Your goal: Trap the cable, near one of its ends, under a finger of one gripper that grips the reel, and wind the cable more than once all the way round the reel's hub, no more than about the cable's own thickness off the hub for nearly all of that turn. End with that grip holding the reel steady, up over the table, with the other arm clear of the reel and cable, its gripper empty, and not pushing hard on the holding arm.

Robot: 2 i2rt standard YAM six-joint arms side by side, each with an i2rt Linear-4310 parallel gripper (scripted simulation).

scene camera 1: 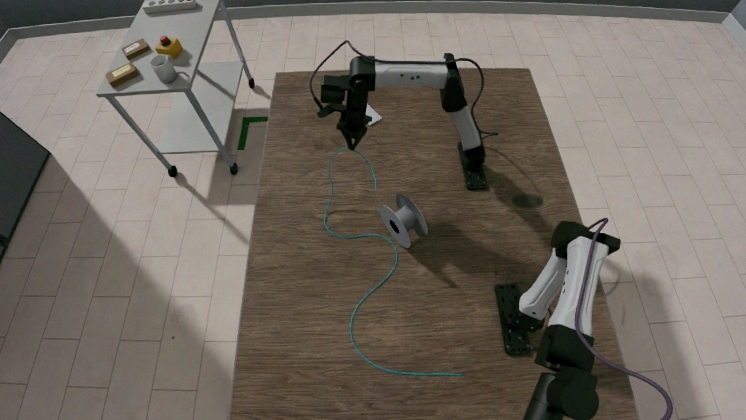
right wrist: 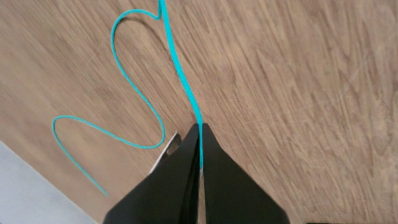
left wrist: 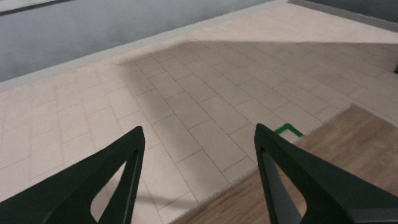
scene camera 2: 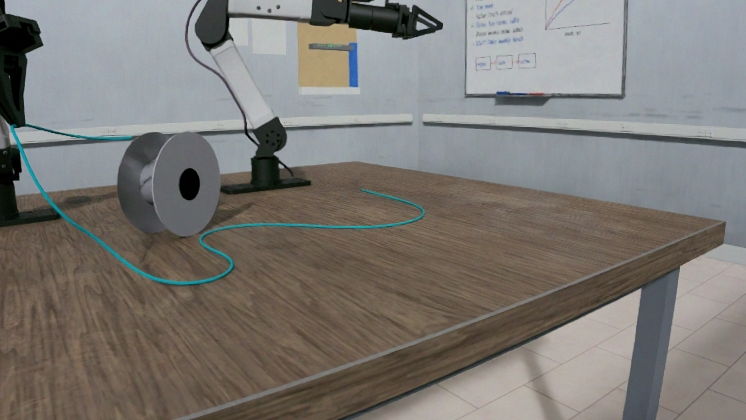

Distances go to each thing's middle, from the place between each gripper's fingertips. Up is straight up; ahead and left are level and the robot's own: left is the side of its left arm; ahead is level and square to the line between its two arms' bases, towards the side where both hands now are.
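I see the grey reel (scene camera 2: 178, 184), which is 64 cm to the right of my left hand, 8 cm ahead of it and 28 cm below it.
My right hand (scene camera 2: 19, 127) is 13 cm past the grey reel, 21 cm to the right of it and 11 cm above it.
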